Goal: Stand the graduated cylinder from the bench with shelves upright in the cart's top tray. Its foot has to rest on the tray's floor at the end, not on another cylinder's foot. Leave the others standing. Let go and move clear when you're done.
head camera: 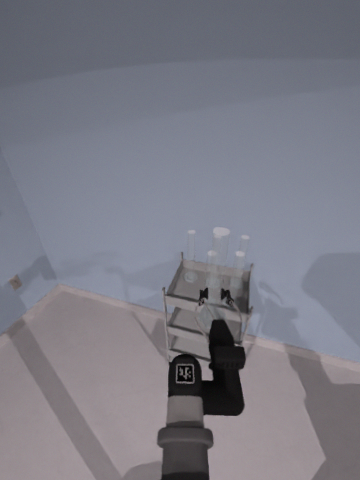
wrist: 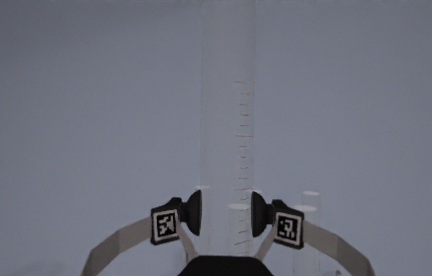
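The large clear graduated cylinder is upright between the pads of my gripper, which is shut on it. Its graduation marks show in the wrist view. In the head view its pale foot shows below the fingers, overlapping the front side of the cart's top tray; its height relative to the tray floor is hard to tell. Several thinner clear cylinders stand upright in the tray: one at the back left, one at the back right, one at the right, and others around the held one.
The cart's lower shelves show under the top tray. Thin corner posts rise at the tray's corners, one at the front left. The blue wall is behind the cart. Thin cylinders show right of the fingers in the wrist view.
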